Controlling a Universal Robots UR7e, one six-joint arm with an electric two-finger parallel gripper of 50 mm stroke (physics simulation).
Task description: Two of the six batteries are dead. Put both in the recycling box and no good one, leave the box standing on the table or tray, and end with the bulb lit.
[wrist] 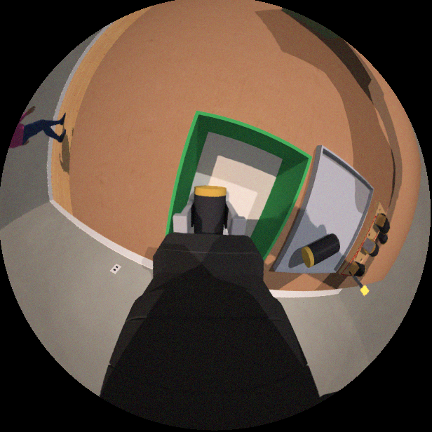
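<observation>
My gripper point(209, 208) is shut on a black battery point(210, 212) with a gold end and holds it over the green recycling box point(290, 195). The box stands on the table; its pale floor shows beyond the held battery, and the gripper hides its near part. A second black battery point(321, 250) with a gold end lies on its side in the grey tray point(332, 195). At the right, a wooden board point(358, 252) carries several dark batteries, small and partly overlapping in the view. A yellow bulb point(364, 290) shows at the board's near end and looks bright.
The grey tray stands close to the right of the green box, its raised rim facing it. The board lies beyond the tray's right side. The brown table top point(135, 125) extends around the box. A small figure point(42, 129) shows at the far left.
</observation>
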